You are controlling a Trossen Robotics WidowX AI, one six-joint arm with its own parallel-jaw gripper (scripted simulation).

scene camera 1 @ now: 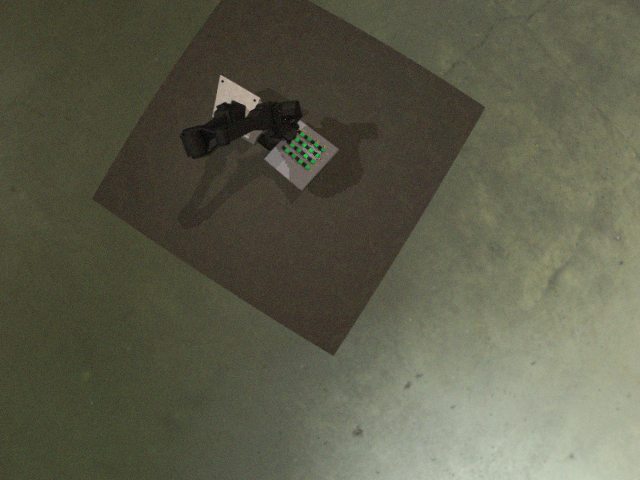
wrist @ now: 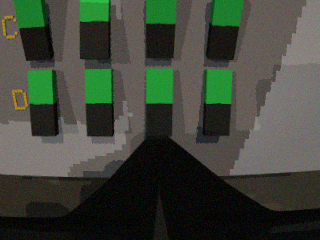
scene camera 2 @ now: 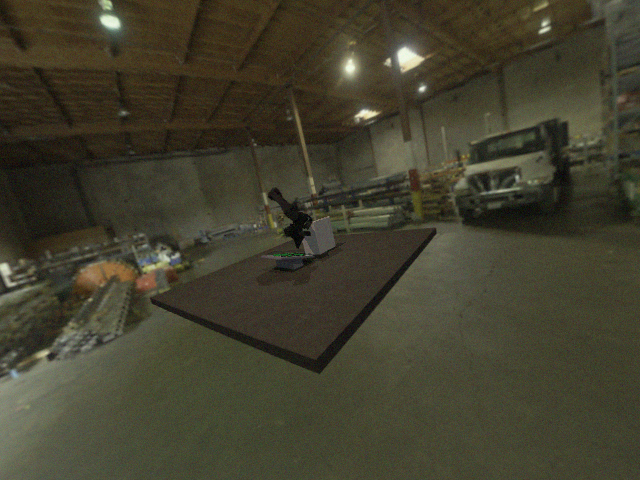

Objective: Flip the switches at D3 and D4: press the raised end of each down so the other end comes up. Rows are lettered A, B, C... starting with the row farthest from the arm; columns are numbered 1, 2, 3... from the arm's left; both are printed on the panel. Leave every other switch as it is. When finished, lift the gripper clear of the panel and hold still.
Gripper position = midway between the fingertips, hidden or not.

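Note:
Rocker switch (wrist: 159,81). Another rocker switch (wrist: 217,109). My gripper (wrist: 157,146) shut, holding nothing.

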